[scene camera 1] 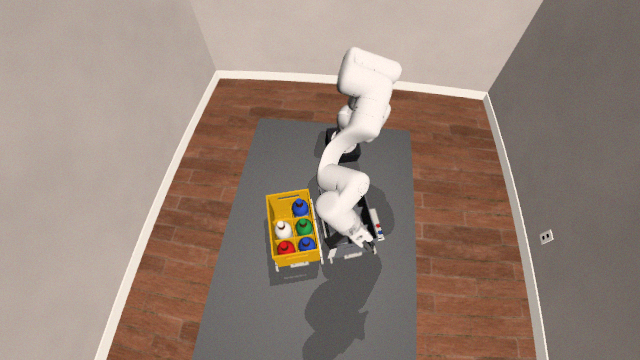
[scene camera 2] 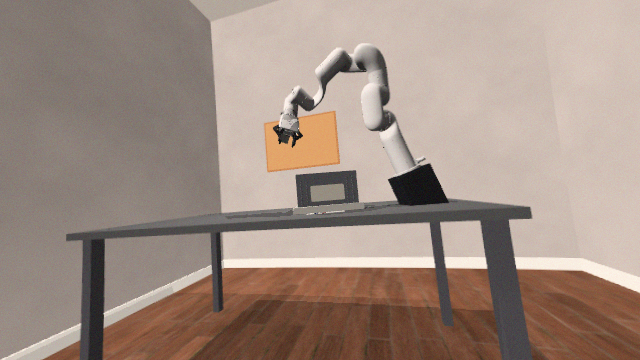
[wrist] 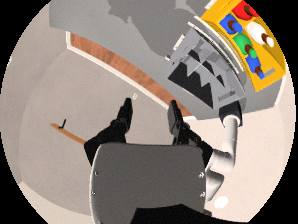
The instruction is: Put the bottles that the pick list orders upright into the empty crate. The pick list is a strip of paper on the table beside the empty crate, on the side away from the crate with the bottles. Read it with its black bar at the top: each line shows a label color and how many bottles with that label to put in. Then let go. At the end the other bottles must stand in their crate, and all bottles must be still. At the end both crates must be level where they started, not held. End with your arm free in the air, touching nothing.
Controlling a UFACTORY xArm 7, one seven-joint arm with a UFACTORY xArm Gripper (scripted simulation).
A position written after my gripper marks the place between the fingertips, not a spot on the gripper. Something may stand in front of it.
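A grey crate (scene camera 1: 361, 208), (scene camera 2: 316, 189) and (wrist: 194, 83) is visible. So is my gripper (scene camera 1: 365, 240) and (wrist: 150, 105).
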